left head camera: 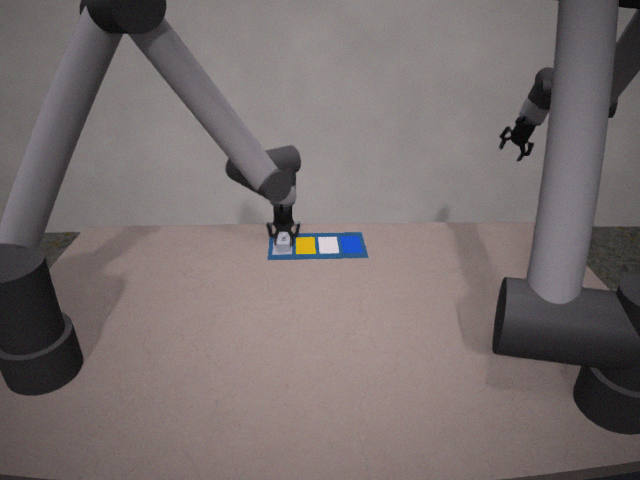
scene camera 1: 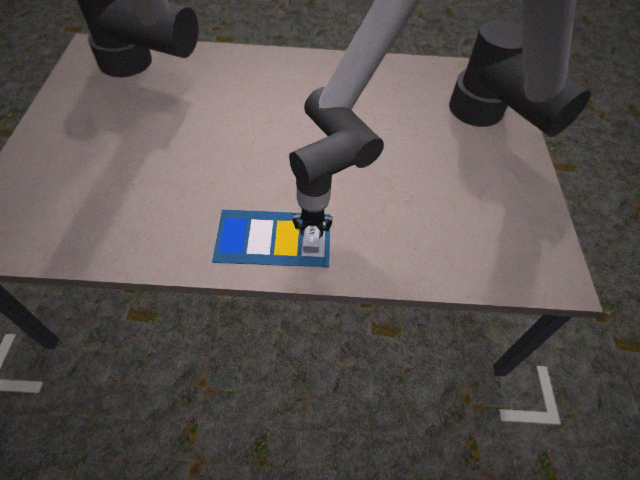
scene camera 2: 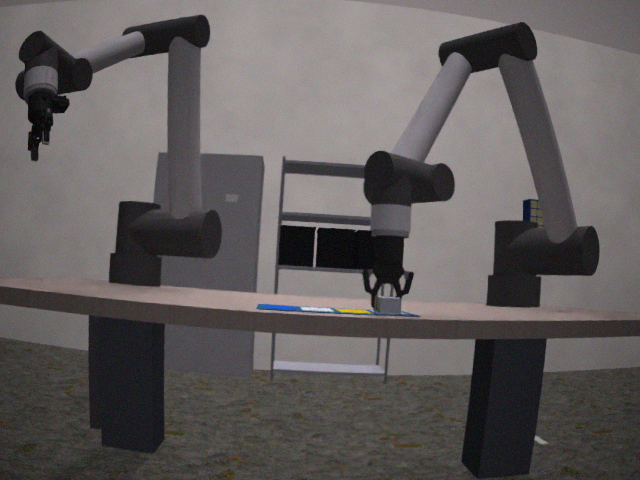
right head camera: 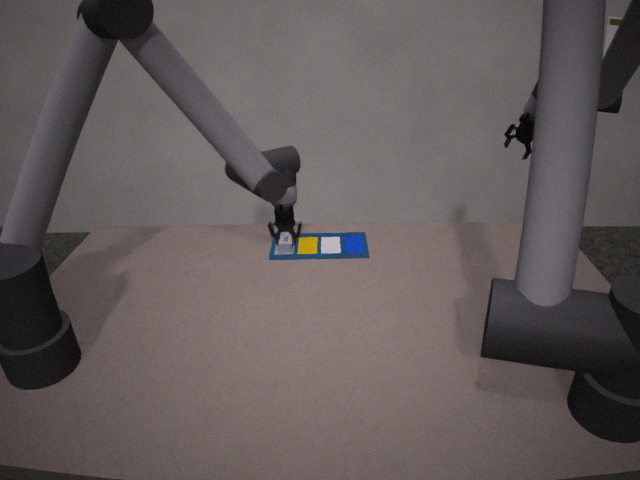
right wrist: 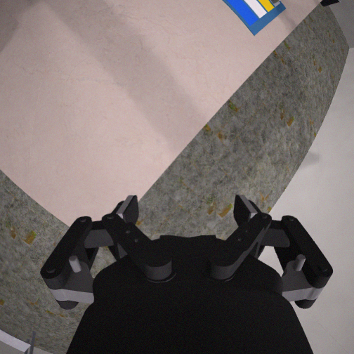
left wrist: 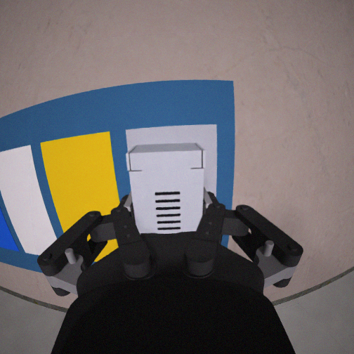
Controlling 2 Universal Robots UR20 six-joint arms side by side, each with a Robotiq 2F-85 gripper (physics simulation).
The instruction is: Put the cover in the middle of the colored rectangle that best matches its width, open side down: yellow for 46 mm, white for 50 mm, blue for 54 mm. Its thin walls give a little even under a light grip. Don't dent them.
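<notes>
The light grey cover [left head camera: 282, 241] [right head camera: 285, 241] [scene camera 1: 311, 238] [scene camera 2: 388, 305] [left wrist: 167, 175] has a slotted top facing up. It is at the light grey rectangle [left wrist: 212, 160], resting or slightly raised; its open underside is hidden. My left gripper [left head camera: 283, 240] [scene camera 2: 387, 299] [left wrist: 167, 197] points down and is shut on the cover's two long sides. The yellow rectangle [left head camera: 305, 245] [scene camera 1: 286, 238] [left wrist: 80, 175] lies beside it, then the white [left head camera: 328, 245] [scene camera 1: 260, 237] and the blue [left head camera: 352, 244] [scene camera 1: 233, 236]. My right gripper [left head camera: 511, 153] [scene camera 2: 40, 149] [right wrist: 186, 205] is open and empty, high up.
The blue mat [left head camera: 317, 256] [scene camera 1: 268, 261] [left wrist: 175, 102] carries all the rectangles and lies near the table's edge [scene camera 1: 361, 298]. The right arm's raised links stand at the right of both head views. A cabinet [scene camera 2: 232, 222] and a shelf unit [scene camera 2: 325, 168] stand behind the table.
</notes>
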